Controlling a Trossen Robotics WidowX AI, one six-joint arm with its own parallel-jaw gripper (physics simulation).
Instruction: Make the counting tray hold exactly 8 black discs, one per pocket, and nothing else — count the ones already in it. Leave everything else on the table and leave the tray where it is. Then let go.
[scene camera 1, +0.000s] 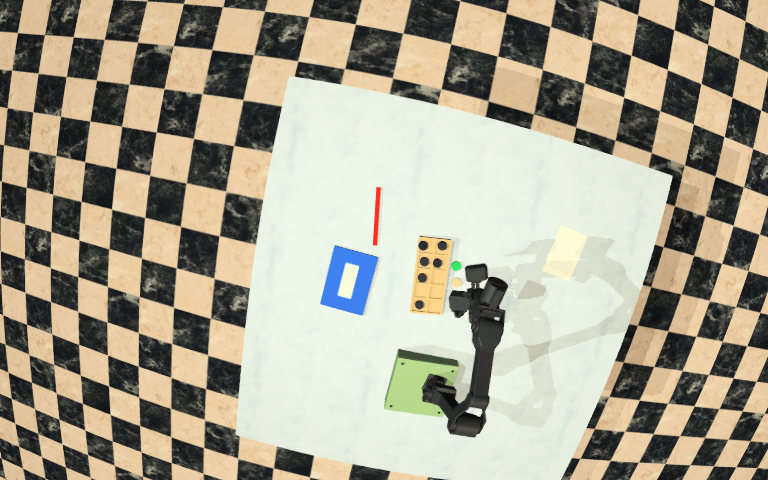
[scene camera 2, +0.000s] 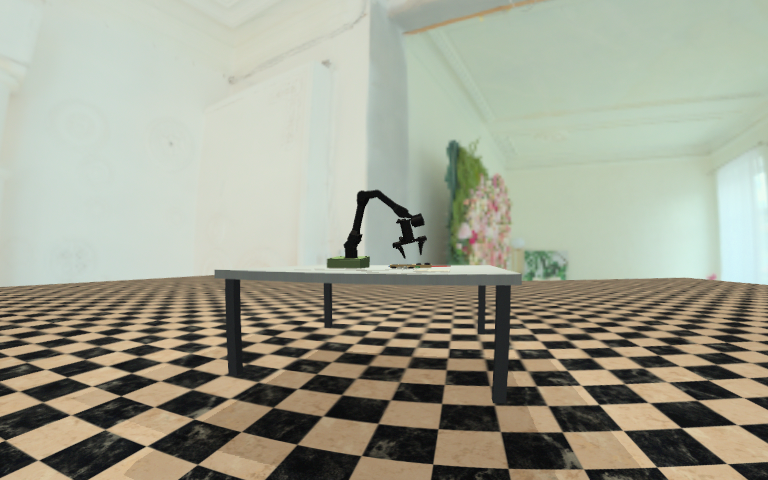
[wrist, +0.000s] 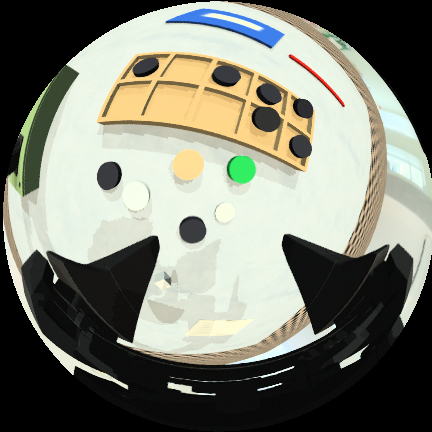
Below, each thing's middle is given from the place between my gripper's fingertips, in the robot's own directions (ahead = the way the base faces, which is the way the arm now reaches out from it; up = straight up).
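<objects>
Tan counting tray (scene camera 1: 431, 292): 50 mm behind my hand, 120 mm to the left of it, 50 mm below it. My hand: 40 mm past the tan disc (wrist: 187, 164), 60 mm above it, 30 mm to the right of it.
</objects>
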